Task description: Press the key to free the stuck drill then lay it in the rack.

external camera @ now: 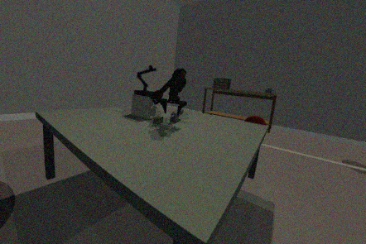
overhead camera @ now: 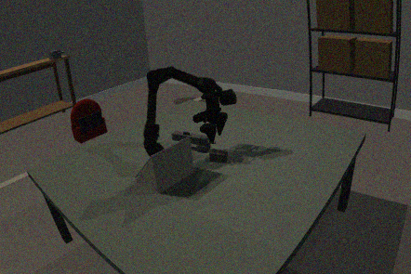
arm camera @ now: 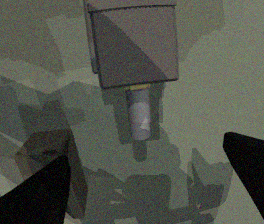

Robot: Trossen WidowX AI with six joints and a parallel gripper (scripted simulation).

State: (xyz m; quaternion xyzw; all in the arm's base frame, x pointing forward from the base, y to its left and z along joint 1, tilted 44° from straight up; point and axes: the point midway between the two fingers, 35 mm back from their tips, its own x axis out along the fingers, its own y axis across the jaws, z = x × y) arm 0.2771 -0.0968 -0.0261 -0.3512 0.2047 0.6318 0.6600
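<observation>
Right now the drill is 60 mm to the left of my gripper tip, 10 mm below it and 10 mm behind it. From my gripper tip the other things lie so: grey fixture block 120 mm to the left, 20 mm below, 20 mm behind; then rack 70 mm behind, 50 mm to the right, 40 mm below; then key 150 mm to the left, 30 mm behind, 10 mm below.
</observation>
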